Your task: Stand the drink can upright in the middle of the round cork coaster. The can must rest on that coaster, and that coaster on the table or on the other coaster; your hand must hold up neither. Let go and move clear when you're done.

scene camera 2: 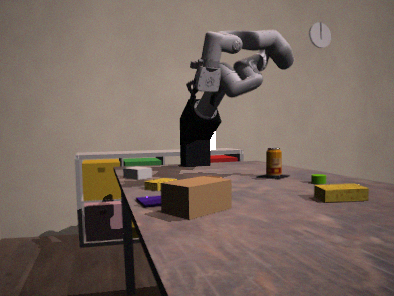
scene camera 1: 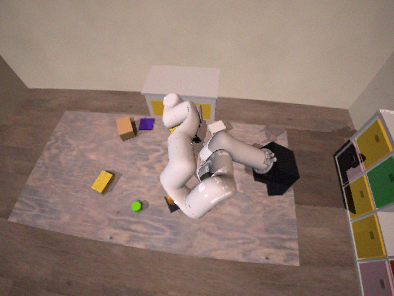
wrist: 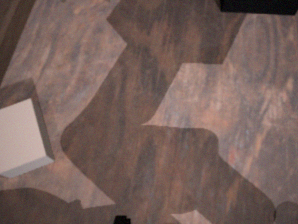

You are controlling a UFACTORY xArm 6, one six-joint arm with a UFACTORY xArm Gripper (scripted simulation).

I see a tan box [scene camera 2: 191,198].
The wrist view does not show the tan box: it is out of frame.
